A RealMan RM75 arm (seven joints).
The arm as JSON. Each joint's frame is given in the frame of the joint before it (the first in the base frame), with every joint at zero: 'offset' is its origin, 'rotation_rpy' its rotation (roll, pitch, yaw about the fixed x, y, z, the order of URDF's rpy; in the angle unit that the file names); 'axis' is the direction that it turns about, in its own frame. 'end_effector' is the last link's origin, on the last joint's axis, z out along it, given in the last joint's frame.
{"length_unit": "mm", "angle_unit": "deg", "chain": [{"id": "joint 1", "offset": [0.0, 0.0, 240.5], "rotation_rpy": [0.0, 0.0, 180.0], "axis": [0.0, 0.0, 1.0]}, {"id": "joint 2", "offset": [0.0, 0.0, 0.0], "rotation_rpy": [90.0, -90.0, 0.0], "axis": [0.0, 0.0, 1.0]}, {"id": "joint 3", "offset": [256.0, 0.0, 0.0], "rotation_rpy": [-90.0, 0.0, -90.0], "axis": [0.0, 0.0, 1.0]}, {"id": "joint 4", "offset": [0.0, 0.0, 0.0], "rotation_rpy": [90.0, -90.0, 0.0], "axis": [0.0, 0.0, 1.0]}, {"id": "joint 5", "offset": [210.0, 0.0, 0.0], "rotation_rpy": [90.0, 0.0, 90.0], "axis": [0.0, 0.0, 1.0]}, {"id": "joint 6", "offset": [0.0, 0.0, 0.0], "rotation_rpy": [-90.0, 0.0, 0.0], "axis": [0.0, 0.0, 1.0]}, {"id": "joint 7", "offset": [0.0, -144.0, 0.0], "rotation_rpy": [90.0, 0.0, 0.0], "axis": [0.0, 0.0, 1.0]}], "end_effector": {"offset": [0.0, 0.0, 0.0], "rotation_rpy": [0.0, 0.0, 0.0]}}
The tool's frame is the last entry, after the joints.
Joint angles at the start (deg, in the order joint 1, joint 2, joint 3, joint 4, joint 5, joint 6, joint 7):
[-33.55, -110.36, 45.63, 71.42, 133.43, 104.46, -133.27]
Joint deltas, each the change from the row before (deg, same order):
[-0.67, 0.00, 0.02, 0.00, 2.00, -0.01, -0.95]
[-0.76, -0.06, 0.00, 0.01, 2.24, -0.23, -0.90]
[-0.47, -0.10, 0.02, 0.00, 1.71, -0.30, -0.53]
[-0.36, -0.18, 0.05, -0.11, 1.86, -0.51, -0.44]
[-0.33, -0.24, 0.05, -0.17, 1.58, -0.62, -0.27]
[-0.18, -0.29, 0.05, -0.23, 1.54, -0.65, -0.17]
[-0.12, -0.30, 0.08, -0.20, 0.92, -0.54, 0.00]
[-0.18, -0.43, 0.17, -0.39, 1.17, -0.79, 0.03]
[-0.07, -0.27, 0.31, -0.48, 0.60, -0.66, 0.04]
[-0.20, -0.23, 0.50, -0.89, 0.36, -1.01, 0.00]
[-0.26, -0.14, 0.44, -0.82, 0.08, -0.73, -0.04]
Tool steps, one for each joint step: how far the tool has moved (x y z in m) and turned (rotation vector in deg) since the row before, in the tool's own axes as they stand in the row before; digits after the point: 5 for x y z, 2 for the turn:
[0.00117, -0.00188, 0.00029, 1.25, -1.23, -0.80]
[0.00182, -0.00225, 0.00044, 1.55, -1.16, -0.73]
[0.00084, -0.00192, 0.00061, 1.24, -0.82, -0.50]
[-0.00007, -0.00248, 0.00137, 1.37, -0.86, -0.60]
[0.00026, -0.00198, 0.00186, 1.16, -0.62, -0.41]
[-0.00082, -0.00210, 0.00234, 1.08, -0.66, -0.46]
[-0.00030, -0.00079, 0.00240, 0.59, -0.35, -0.16]
[-0.00031, -0.00074, 0.00383, 0.68, -0.49, -0.15]
[-0.00043, -0.00024, 0.00351, 0.29, -0.39, -0.06]
[0.00067, 0.00007, 0.00478, 0.14, -0.28, 0.00]
[0.00121, 0.00071, 0.00390, -0.12, -0.19, 0.06]

